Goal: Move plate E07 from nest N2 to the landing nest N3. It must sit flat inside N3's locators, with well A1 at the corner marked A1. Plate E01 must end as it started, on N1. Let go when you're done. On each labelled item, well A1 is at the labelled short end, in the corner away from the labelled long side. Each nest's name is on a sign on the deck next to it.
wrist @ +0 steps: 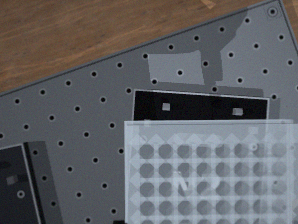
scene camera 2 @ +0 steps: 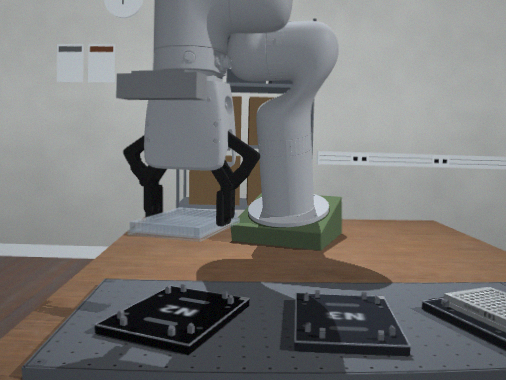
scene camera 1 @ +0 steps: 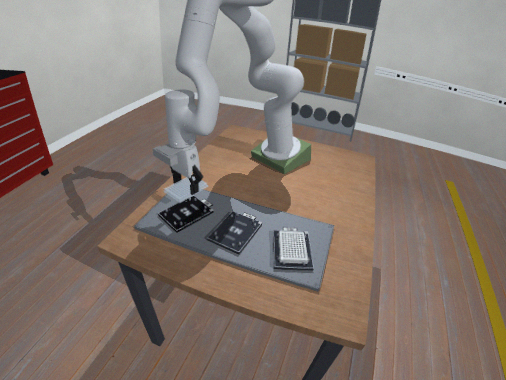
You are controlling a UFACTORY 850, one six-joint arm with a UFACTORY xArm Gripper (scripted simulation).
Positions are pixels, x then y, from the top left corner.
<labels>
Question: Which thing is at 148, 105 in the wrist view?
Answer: A nest N2.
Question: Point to a white well plate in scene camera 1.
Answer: At 294, 244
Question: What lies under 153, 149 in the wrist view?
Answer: A clear well plate.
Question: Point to a nest N2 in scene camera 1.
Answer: At 187, 221
</labels>
